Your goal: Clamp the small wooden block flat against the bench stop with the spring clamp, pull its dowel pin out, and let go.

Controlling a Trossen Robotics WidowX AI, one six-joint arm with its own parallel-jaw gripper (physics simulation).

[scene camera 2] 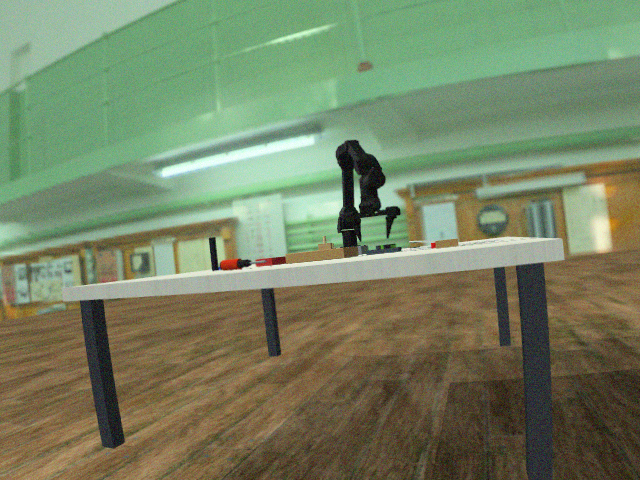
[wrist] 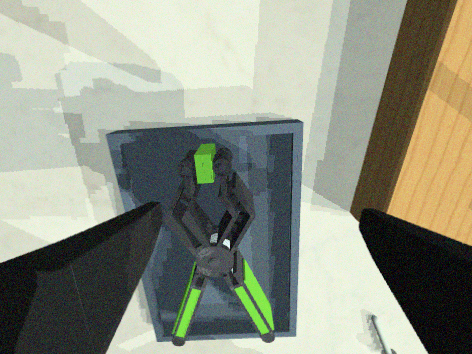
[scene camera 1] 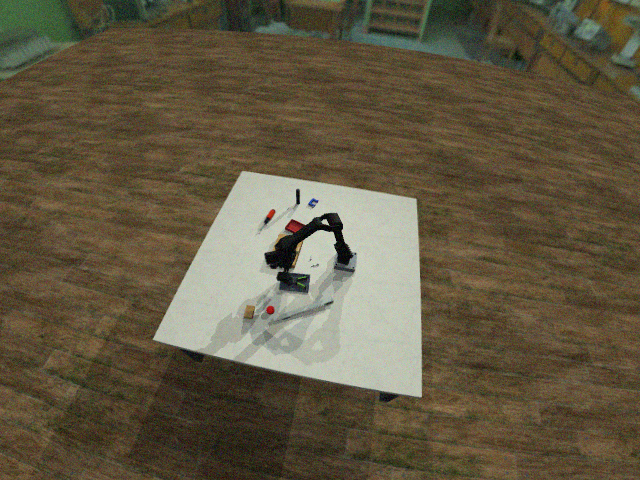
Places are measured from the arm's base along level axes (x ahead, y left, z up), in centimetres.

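Where they show: gripper, between the fingertips: (scene camera 2: 374, 240) (wrist: 260, 214) (scene camera 1: 287, 273); arm's base, origin of its link: (scene camera 1: 343, 259).
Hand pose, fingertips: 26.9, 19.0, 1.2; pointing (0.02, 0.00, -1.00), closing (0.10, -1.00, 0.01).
Things, the pixels of their top centre, and the offset from my fingertips, as dx, dy, dz.
- shallow blue-grey tray, centre of its top: (wrist: 216, 252) (scene camera 2: 384, 248) (scene camera 1: 294, 281) -4.8, +1.8, -3.2
- small wooden block, centre of its top: (scene camera 2: 325, 243) +1.8, -16.9, +0.8
- wooden board, centre of its top: (scene camera 2: 322, 250) (scene camera 1: 286, 248) +6.4, -16.1, -1.4
- red tray, centre of its top: (scene camera 2: 275, 257) (scene camera 1: 296, 226) +6.4, -34.2, -2.1
- screwdriver, centre of its top: (scene camera 2: 243, 258) (scene camera 1: 266, 218) +26.2, -33.9, -1.3
- upright black rod, centre of its top: (scene camera 2: 212, 237) (scene camera 1: 297, 190) +12.9, -56.2, +7.4
- blue part, centre of its top: (scene camera 1: 313, 202) +3.3, -58.9, -3.4
- red ball, centre of its top: (scene camera 1: 270, 309) +1.8, +21.1, -3.0
- tan block, centre of its top: (scene camera 2: 446, 239) (scene camera 1: 249, 311) +11.4, +25.5, -2.5
- long grey bar, centre of its top: (scene camera 1: 303, 308) -14.3, +15.9, -1.6
The spring clamp (scene camera 1: 301, 281) (wrist: 215, 260), dark with green handles, lies in a shallow blue-grey tray (scene camera 1: 294, 290) (wrist: 298, 200); a green piece shows between its jaw tips. My gripper (scene camera 1: 278, 269) (scene camera 2: 373, 238) (wrist: 260, 214) is open and empty above the tray, its fingers spread to either side of the clamp in the wrist view. The small wooden block (scene camera 2: 324, 246) with its dowel pin (scene camera 2: 324, 239) upright stands on the wooden board (scene camera 1: 297, 255) (scene camera 2: 310, 255) (wrist: 435, 150). The arm hides the block in scene camera 1. I cannot make out the bench stop.
A red tray (scene camera 1: 294, 225) (scene camera 2: 271, 261), a screwdriver (scene camera 1: 269, 215) (scene camera 2: 232, 264), an upright black rod (scene camera 1: 297, 196) (scene camera 2: 212, 253) and a blue part (scene camera 1: 313, 202) lie beyond the board. A red ball (scene camera 1: 270, 310), a tan block (scene camera 1: 249, 311) and a long grey bar (scene camera 1: 305, 310) are nearer.
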